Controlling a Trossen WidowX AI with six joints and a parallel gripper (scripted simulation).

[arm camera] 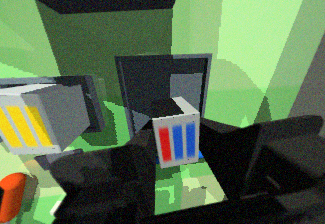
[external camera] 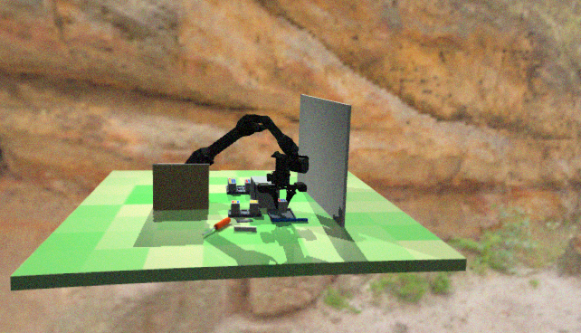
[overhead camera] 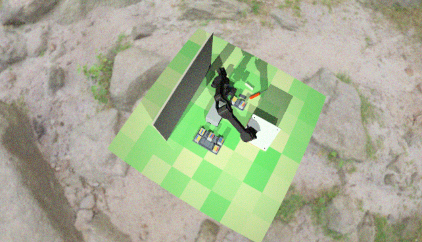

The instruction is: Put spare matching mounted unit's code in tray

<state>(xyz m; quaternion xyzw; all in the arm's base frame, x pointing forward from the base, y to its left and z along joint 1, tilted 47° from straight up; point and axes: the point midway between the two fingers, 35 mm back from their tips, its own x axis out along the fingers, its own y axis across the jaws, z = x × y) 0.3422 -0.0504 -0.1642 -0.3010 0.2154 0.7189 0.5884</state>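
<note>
Now: the dark tray 20 mm below my gripper tip. Round my gripper tip: small pale bar: 140 mm behind, 180 mm to the right, 20 mm below; then grey mounted unit: 60 mm behind, 180 mm to the left, 20 mm above; then dark wall panel: 170 mm ahead, 210 mm to the left, 200 mm above.
</note>
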